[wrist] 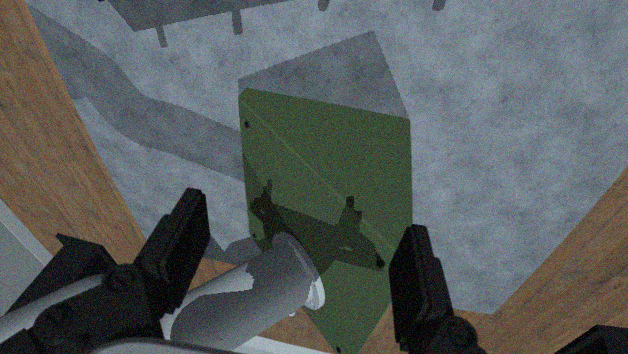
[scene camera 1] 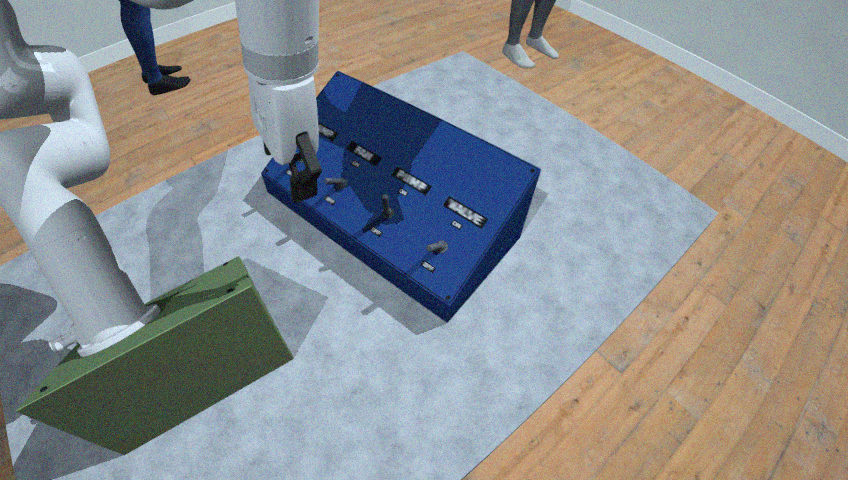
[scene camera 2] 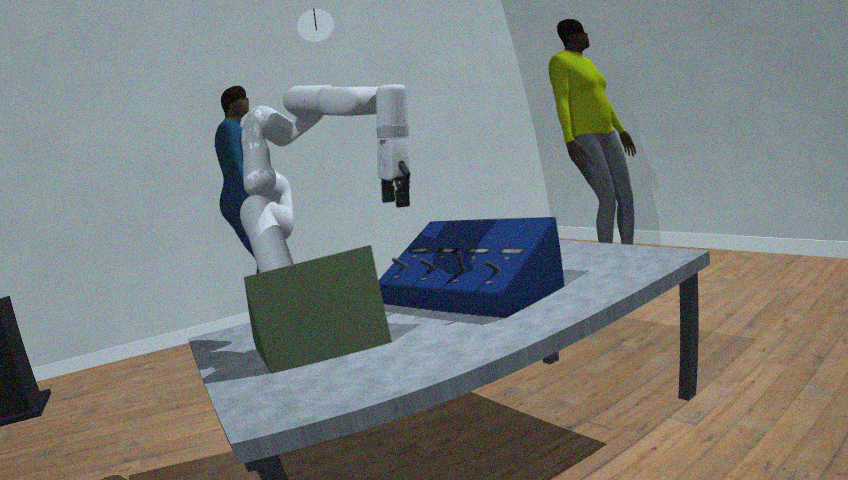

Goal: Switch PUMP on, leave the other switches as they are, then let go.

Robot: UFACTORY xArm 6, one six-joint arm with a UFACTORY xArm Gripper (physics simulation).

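Frame: origin at the arm's base, x left, y back, z up, level; centimetres.
Seen in the pictures: gripper, between the fingertips: (wrist: 303,230) (scene camera 1: 290,173) (scene camera 2: 395,204); arm's base, origin of its link: (wrist: 299,269) (scene camera 1: 121,332) (scene camera 2: 287,298).
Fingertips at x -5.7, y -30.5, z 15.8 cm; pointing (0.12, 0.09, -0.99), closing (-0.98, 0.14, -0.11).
Note:
Offsets run from my fingertips to a thing's middle. "spot": to the spot under its first point. Level surfaces: height alone.
A blue sloped panel (scene camera 1: 487,178) (scene camera 2: 535,267) carries labelled lever switches. The PUMP lever @(dy -15.4, dx +0.9, dz -17.6 cm) (scene camera 1: 386,208) (scene camera 2: 459,261) stands up from the slope, raised more toward ON than its neighbours. The VALVE lever @(dy -16.2, dx -11.2, dz -18.2 cm) (scene camera 1: 437,246) (scene camera 2: 492,268) and the FAN lever @(dy -12.2, dx +12.5, dz -18.2 cm) (scene camera 1: 336,183) (scene camera 2: 426,265) point down toward OFF. The leftmost lever @(spot: dy -10.1, dx +24.0, dz -18.8 cm) (scene camera 2: 399,264) also points down; in scene camera 1 the gripper hides it, and its label is partly covered. My gripper (scene camera 1: 299,178) (scene camera 2: 395,201) (wrist: 303,230) is open and empty, in the air above the panel's left end, touching no lever.
A green box (scene camera 1: 196,356) (scene camera 2: 315,309) (wrist: 325,140) stands beside the arm's base on the grey table @(dz -29.7 cm) (scene camera 1: 595,255) (scene camera 2: 630,261) (wrist: 500,150). A person in yellow (scene camera 2: 586,95) and one in blue (scene camera 2: 229,160) stand beyond the table.

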